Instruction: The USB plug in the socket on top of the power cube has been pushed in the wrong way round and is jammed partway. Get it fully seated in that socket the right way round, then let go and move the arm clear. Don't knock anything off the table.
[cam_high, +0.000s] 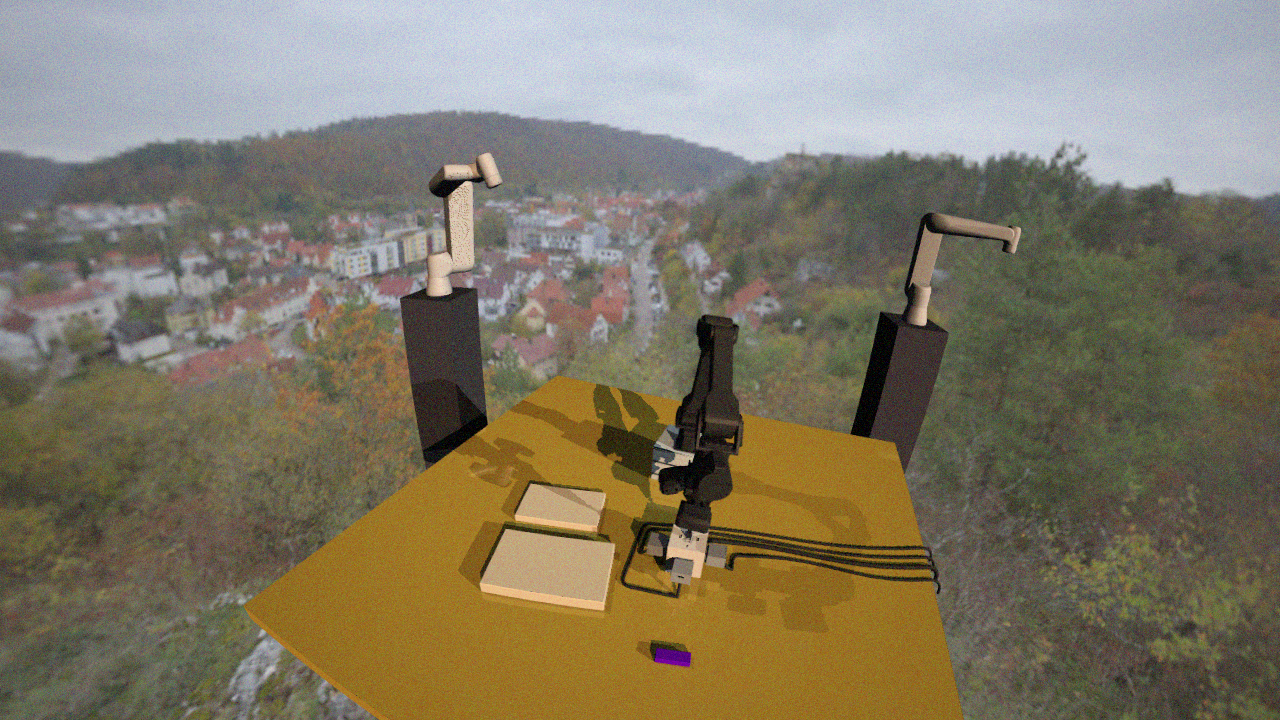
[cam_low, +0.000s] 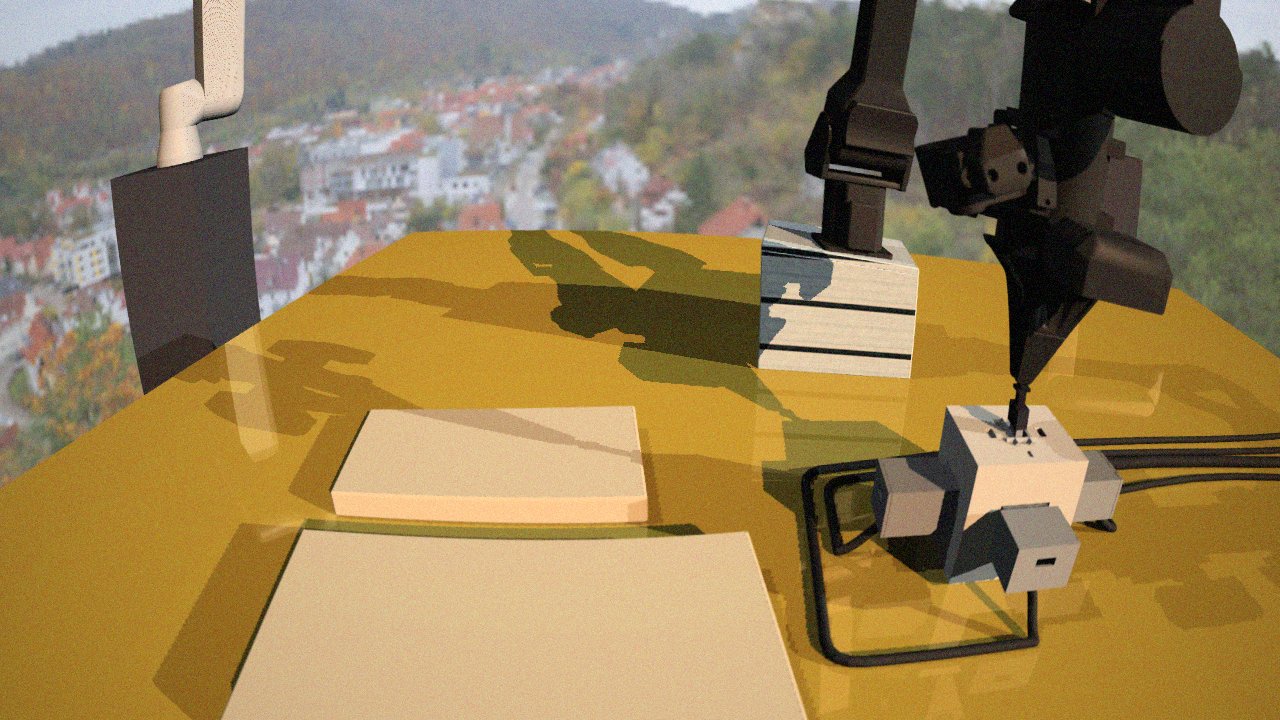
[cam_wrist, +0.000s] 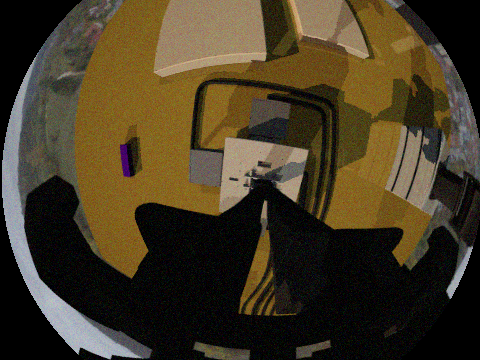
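Now: the USB plug 2 cm below my gripper tip. The rest, counted from my gripper tip: purple block: 24 cm ahead, 10 cm below.
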